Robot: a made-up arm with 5 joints. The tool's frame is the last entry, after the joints.
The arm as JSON. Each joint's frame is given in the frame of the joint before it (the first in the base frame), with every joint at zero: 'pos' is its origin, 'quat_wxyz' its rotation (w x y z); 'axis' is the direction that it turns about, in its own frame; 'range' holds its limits. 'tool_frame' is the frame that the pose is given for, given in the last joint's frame.
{
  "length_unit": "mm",
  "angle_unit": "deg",
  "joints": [
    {
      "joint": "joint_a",
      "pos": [
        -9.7,
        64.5,
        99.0
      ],
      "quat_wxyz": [
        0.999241,
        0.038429,
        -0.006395,
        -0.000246
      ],
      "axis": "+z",
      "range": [
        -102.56,
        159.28
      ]
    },
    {
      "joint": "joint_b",
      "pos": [
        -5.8,
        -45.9,
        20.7
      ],
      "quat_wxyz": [
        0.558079,
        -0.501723,
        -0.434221,
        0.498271
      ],
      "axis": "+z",
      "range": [
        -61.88,
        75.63
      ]
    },
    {
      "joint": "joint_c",
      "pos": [
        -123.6,
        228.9,
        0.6
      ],
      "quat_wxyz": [
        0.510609,
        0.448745,
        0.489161,
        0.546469
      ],
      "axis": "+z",
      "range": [
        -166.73,
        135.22
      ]
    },
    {
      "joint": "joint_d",
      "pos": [
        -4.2,
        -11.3,
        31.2
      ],
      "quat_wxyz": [
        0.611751,
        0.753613,
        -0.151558,
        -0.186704
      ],
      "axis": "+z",
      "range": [
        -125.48,
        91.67
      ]
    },
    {
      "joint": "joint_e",
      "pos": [
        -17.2,
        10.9,
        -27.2
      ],
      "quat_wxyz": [
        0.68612,
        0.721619,
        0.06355,
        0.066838
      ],
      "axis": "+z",
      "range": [
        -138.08,
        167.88
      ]
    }
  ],
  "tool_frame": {
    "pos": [
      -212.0,
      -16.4,
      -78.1
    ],
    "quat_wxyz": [
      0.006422,
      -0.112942,
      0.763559,
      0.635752
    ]
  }
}
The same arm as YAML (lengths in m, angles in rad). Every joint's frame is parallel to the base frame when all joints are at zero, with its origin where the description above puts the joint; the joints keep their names.
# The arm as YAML. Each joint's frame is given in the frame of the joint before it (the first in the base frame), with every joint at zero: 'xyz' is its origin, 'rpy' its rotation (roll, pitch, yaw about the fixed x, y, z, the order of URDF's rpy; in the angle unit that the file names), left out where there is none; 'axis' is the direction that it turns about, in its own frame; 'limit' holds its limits. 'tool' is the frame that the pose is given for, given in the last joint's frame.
units:
  length: m
  angle: rad
joints:
  - name: joint_a
    type: revolute
    origin:
      xyz: [-0.0097, 0.0645, 0.099]
    axis: [-0.0128, -0.076797, 0.996965]
    limit:
      lower: -1.79
      upper: 2.78
  - name: joint_b
    type: revolute
    origin:
      xyz: [-0.0061, -0.0473, 0.017]
    axis: [-0.986096, 0.118699, 0.1163]
    limit:
      lower: -1.08
      upper: 1.32
  - name: joint_c
    type: revolute
    origin:
      xyz: [-0.0409, -0.1048, -0.2346]
    axis: "+y"
    limit:
      lower: -2.91
      upper: 2.36
  - name: joint_d
    type: revolute
    origin:
      xyz: [0.0117, 0.0312, 0.003]
    axis: [0.910822, -0.181804, 0.370609]
    limit:
      lower: -2.19
      upper: 1.5999
  - name: joint_e
    type: revolute
    origin:
      xyz: [-0.0287, 0.0173, 0.0056]
    axis: [-0.179898, -0.969389, -0.167098]
    limit:
      lower: -2.41
      upper: 2.9301
tool:
  origin:
    xyz: [-0.0852, 0.0618, 0.2006]
    rpy: [0.1249, -1.0248, 2.9374]

